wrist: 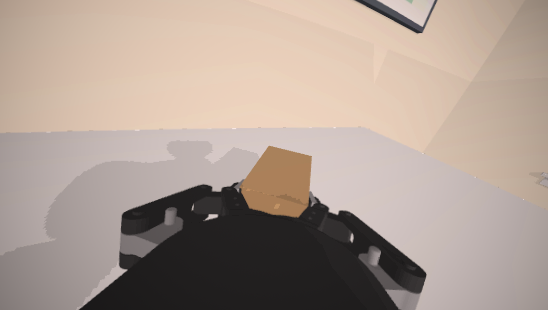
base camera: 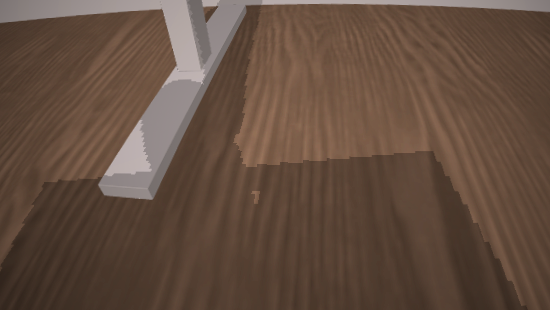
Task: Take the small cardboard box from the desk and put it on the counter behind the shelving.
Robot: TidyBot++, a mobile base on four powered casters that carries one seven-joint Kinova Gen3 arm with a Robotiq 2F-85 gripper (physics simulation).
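Frame: origin at the arm's base, x left, y back, z up, level; centimetres.
Seen in the pictures: gripper, between the fingertips: point(wrist: 275, 193).
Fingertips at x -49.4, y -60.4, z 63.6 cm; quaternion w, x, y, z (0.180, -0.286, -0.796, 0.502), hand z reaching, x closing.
Note:
A point is followed by its place in that frame.
The small cardboard box point(wrist: 280, 172) {x -49.8, y -60.6, z 66.3 cm} is brown and sits between the two fingers in the middle of the wrist view. My gripper point(wrist: 275, 193) {x -49.4, y -60.4, z 63.6 cm} is shut on it, with a finger against its left and right sides. The box is over the light grey desk top point(wrist: 425, 200) {x -84.6, y -50.3, z 55.4 cm}. Its underside is hidden, so I cannot tell how far it is above the top. A dark shadow of the arm and gripper lies on the desk to the left. The counter and the shelving do not show in either view.
In the base view a white desk foot point(base camera: 165, 107) with an upright leg point(base camera: 181, 37) {x 16.5, y -72.2, z -29.7 cm} stands on the wooden floor point(base camera: 340, 100) {x -12.2, y -61.3, z -39.6 cm}, ahead and to the left. In the wrist view a beige wall point(wrist: 175, 70) {x -43.8, y -109.3, z 71.7 cm} rises behind the desk, with a dark-framed picture point(wrist: 392, 19) {x -127.0, y -94.9, z 102.3 cm} on it.

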